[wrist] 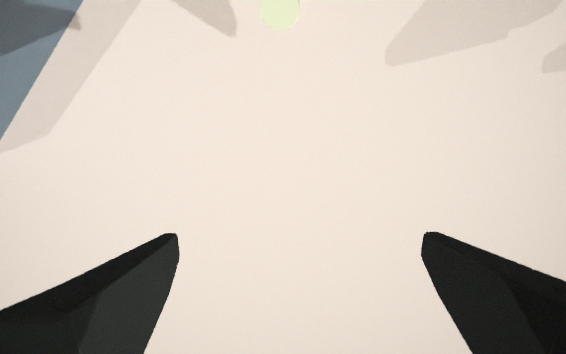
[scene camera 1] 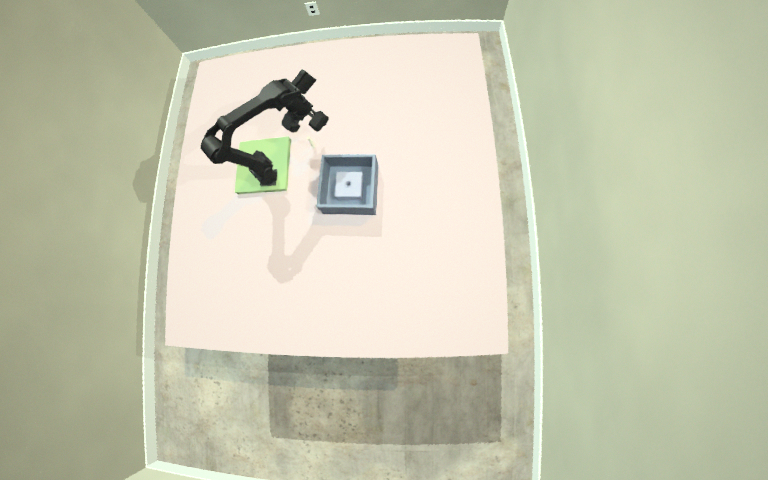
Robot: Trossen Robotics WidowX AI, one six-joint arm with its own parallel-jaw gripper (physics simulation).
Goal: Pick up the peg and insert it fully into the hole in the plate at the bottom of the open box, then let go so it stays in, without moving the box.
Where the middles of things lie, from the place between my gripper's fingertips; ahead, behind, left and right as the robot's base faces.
Right now my hand is 230 mm to the left of the blue-grey box [scene camera 1: 327,203], 110 mm short of it and 80 mm above it.
